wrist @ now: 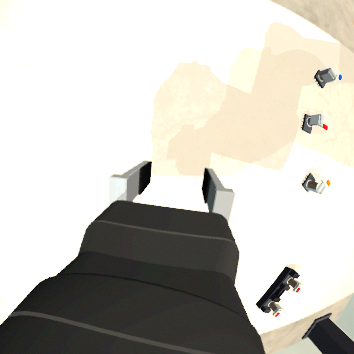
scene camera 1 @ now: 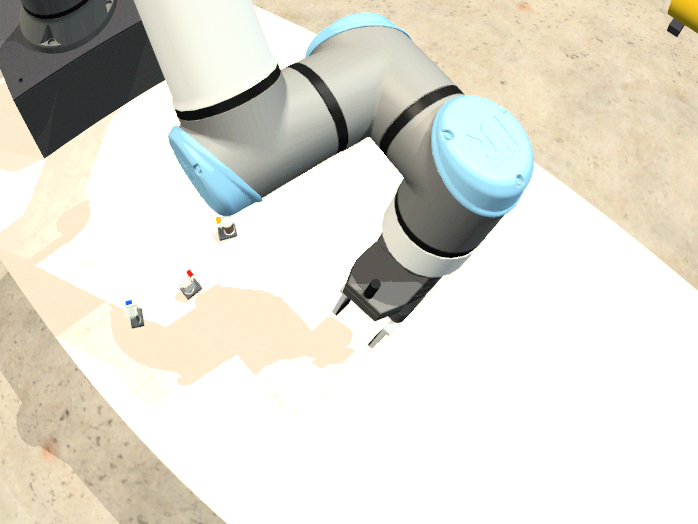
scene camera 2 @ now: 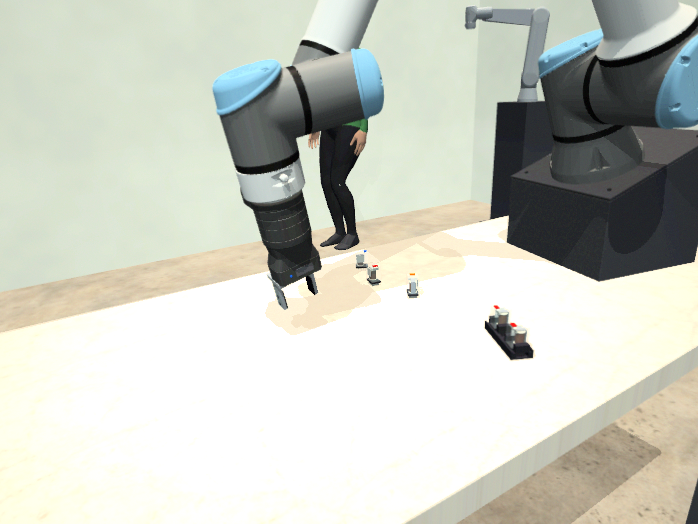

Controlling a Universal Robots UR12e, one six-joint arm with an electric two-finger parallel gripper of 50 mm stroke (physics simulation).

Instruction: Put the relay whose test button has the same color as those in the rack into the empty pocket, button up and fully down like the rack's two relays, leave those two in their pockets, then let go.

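Where they show: gripper, fingertip midpoint: (wrist: 176, 174) (scene camera 1: 357, 324) (scene camera 2: 298, 299); arm's base, link origin: (scene camera 1: 68, 10) (scene camera 2: 596, 163).
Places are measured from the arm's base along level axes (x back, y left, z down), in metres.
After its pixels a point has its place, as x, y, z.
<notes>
My gripper (scene camera 1: 355, 329) {-0.725, 0.027, 0.157} (scene camera 2: 298, 298) {-0.725, 0.027, 0.157} (wrist: 176, 174) {-0.725, 0.027, 0.157} is open and empty above the table, well apart from the relays. The relay with the red button (scene camera 1: 190, 285) {-0.529, -0.093, 0.179} (scene camera 2: 373, 274) {-0.526, -0.078, 0.187} (wrist: 314, 121) {-0.529, -0.089, 0.184} stands upright between the other two loose relays. The blue-button relay (scene camera 1: 135, 314) {-0.513, -0.182, 0.172} (scene camera 2: 360, 259) {-0.506, -0.176, 0.187} (wrist: 326, 77) {-0.507, -0.176, 0.187} and the orange-button relay (scene camera 1: 227, 229) {-0.493, -0.001, 0.184} (scene camera 2: 412, 285) {-0.491, 0.013, 0.186} (wrist: 314, 185) {-0.497, 0.005, 0.183} also stand upright. The black rack (scene camera 2: 500, 339) {-0.473, 0.236, 0.201} (wrist: 272, 292) {-0.471, 0.232, 0.200} holds two red-button relays in its end pockets, with the empty pocket between them. The arm hides the rack in scene camera 1.
The robot's dark base block (scene camera 1: 90, 95) {-0.099, -0.036, 0.142} (scene camera 2: 563, 225) {-0.105, 0.020, 0.122} stands on the table (scene camera 1: 479, 423) {-0.918, 0.060, 0.215} (scene camera 2: 225, 406) {-0.889, 0.183, 0.214}. A person (scene camera 2: 338, 180) stands behind the table's far edge. Another robot arm (scene camera 2: 535, 50) stands at the back right. A yellow object (scene camera 1: 687, 14) shows at the upper right.
</notes>
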